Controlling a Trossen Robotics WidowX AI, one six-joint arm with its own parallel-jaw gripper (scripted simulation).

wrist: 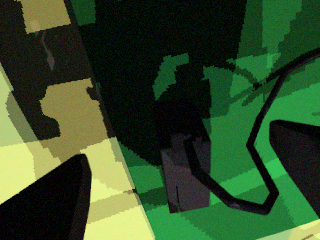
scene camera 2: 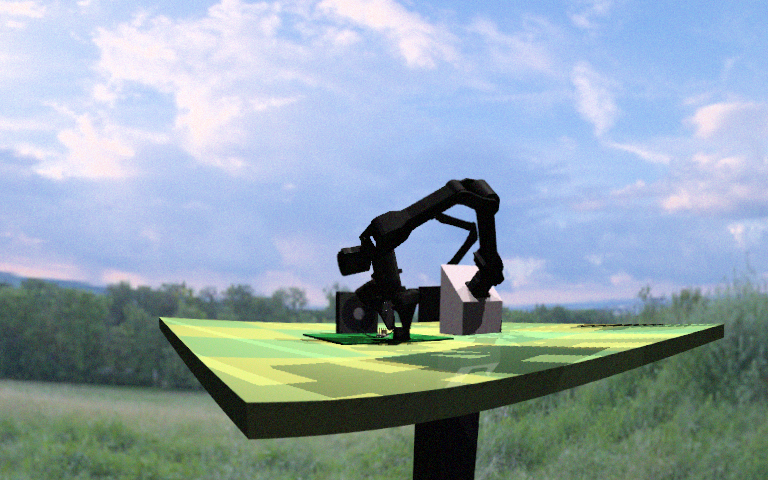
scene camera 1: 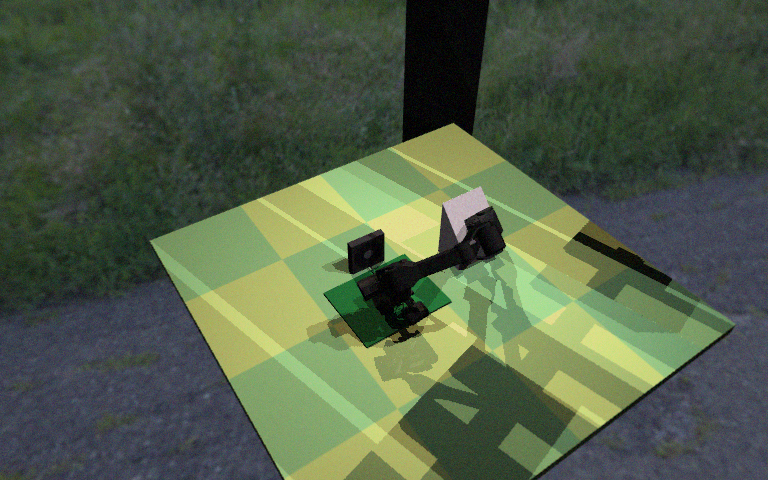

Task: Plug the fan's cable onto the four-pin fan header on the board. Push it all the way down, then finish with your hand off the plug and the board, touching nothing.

Labels:
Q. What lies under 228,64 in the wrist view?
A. A board.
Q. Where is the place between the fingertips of my gripper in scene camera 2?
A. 398,331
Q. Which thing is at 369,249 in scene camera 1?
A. A black fan.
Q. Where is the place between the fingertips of my gripper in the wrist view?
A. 181,148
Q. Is my gripper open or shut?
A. Open.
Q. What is my gripper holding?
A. Nothing.

